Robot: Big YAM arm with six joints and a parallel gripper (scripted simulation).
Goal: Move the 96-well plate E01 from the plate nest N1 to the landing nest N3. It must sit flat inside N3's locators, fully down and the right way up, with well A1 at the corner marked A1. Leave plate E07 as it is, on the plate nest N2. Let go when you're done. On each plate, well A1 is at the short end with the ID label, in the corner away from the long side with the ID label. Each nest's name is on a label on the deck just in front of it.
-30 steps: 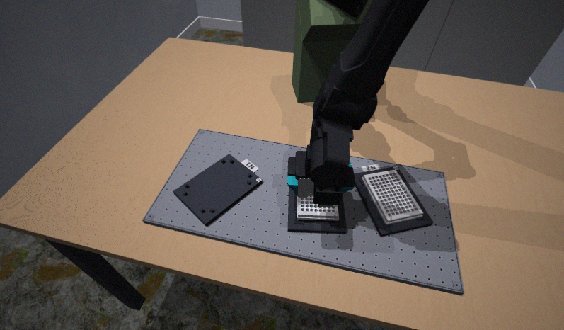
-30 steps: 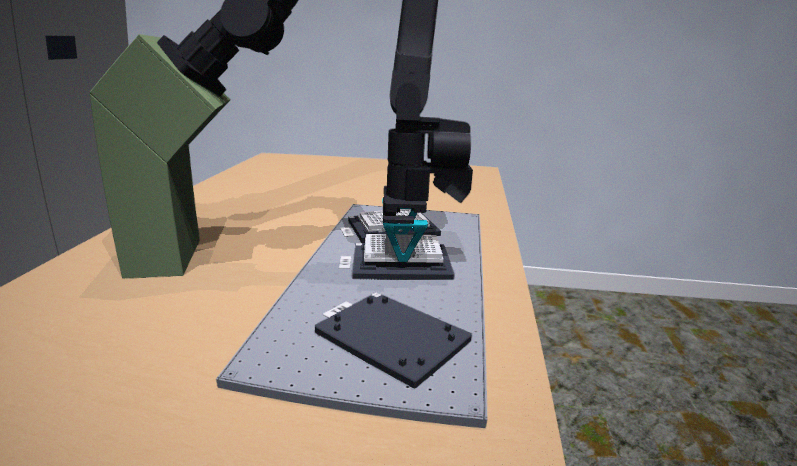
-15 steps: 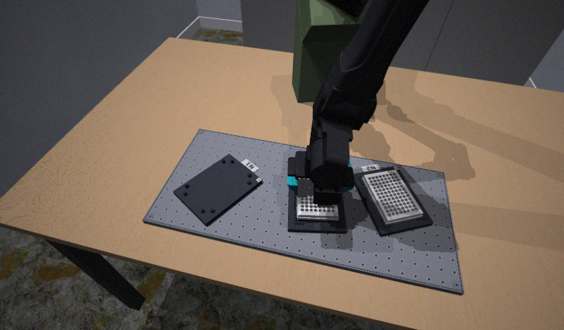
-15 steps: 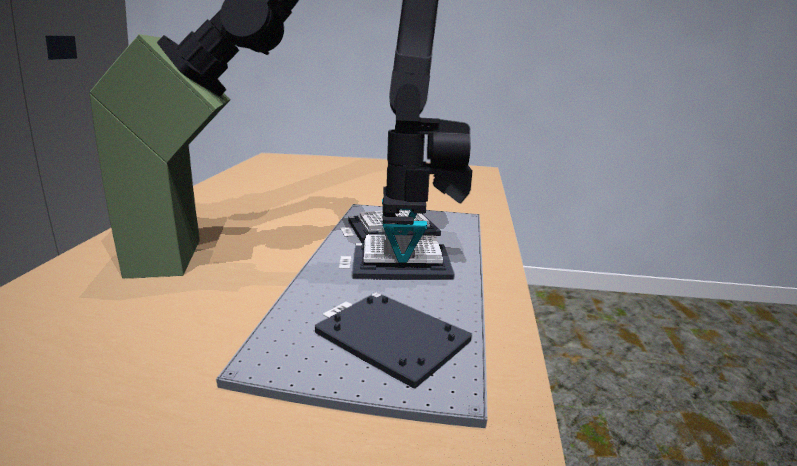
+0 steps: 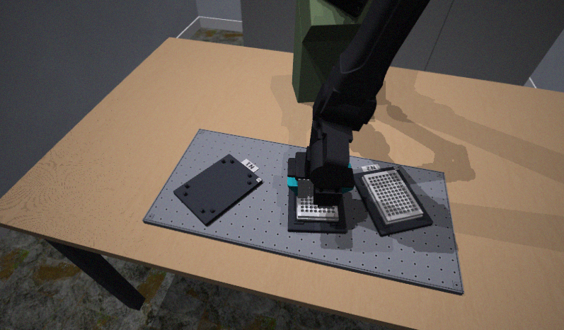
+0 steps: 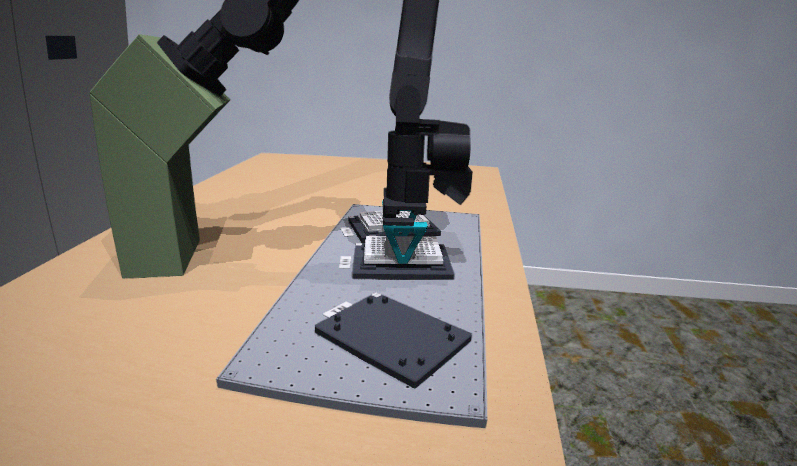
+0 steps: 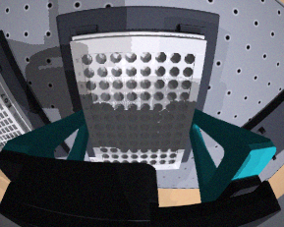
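Now: the plate E01 right at my hand. The rest, counted from my hand: N1 label: 10 mm ahead, 180 mm to the right, 30 mm below; then plate E07: 100 mm behind, 140 mm to the left, 10 mm below; then landing nest N3: 20 mm below.
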